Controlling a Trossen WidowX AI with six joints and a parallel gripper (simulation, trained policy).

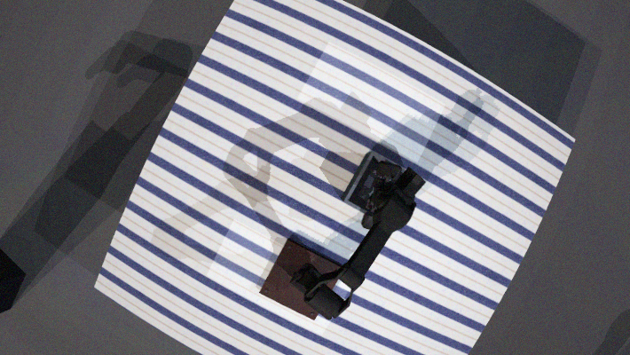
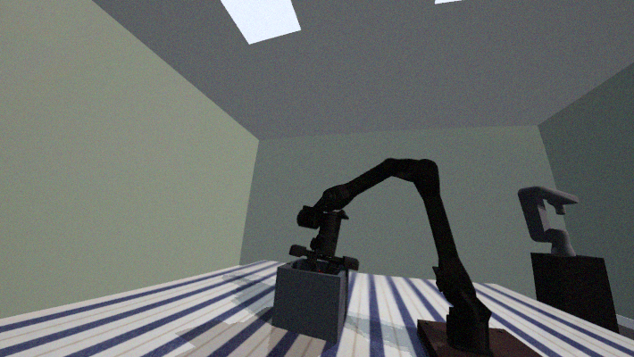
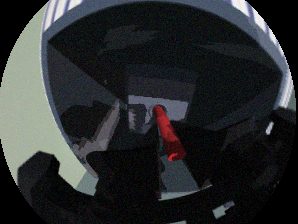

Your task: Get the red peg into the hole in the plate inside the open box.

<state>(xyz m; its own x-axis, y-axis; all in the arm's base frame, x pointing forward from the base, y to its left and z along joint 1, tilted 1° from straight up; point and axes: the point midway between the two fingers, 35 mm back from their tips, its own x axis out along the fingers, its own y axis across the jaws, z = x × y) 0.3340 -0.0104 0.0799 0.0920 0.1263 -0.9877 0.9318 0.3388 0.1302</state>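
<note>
My gripper tip is 10 mm to the left of the red peg. Also, from my gripper tip: grey plate (10 mm ahead, 10 mm to the right, 30 mm below).
</note>
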